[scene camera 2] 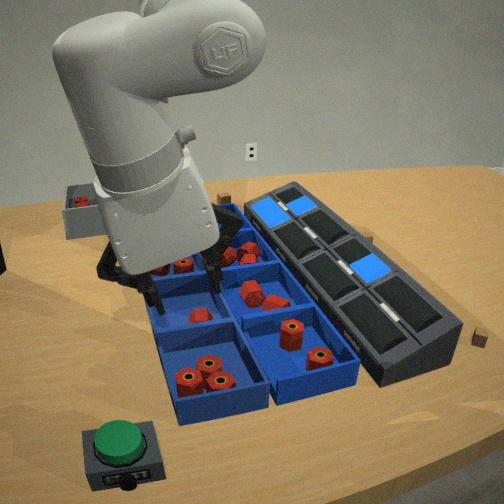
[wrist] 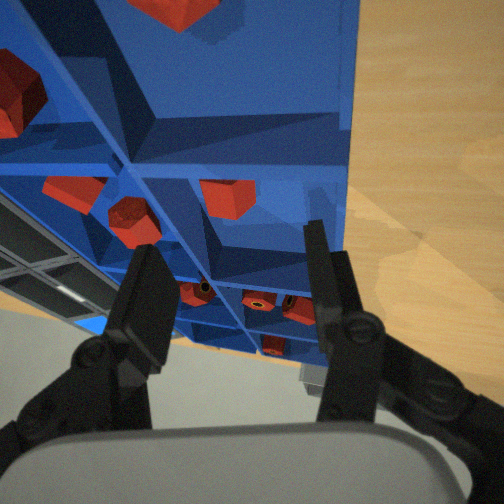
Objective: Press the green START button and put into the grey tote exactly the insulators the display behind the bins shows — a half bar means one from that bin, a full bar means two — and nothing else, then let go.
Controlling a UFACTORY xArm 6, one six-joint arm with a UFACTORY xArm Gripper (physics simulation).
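My gripper [scene camera 2: 185,289] is open and empty, hovering over the left column of the blue bin rack [scene camera 2: 240,310]. A single red insulator [scene camera 2: 200,315] lies in the bin just below the fingertips. In the wrist view the open fingers [wrist: 232,260] frame that insulator [wrist: 227,197]. Other bins hold one to three red insulators each. The grey tote [scene camera 2: 82,217] stands at the back left, partly hidden by my arm, with one red insulator [scene camera 2: 81,201] in it. The display [scene camera 2: 350,275] shows two blue segments [scene camera 2: 285,209] at its far end and one [scene camera 2: 370,267] further forward. The green START button [scene camera 2: 119,442] is at the front left.
Small wooden blocks sit on the table at the right [scene camera 2: 479,337] and behind the rack [scene camera 2: 224,198]. The table's front edge runs close behind the button box. The display's sloped housing stands directly right of the bins.
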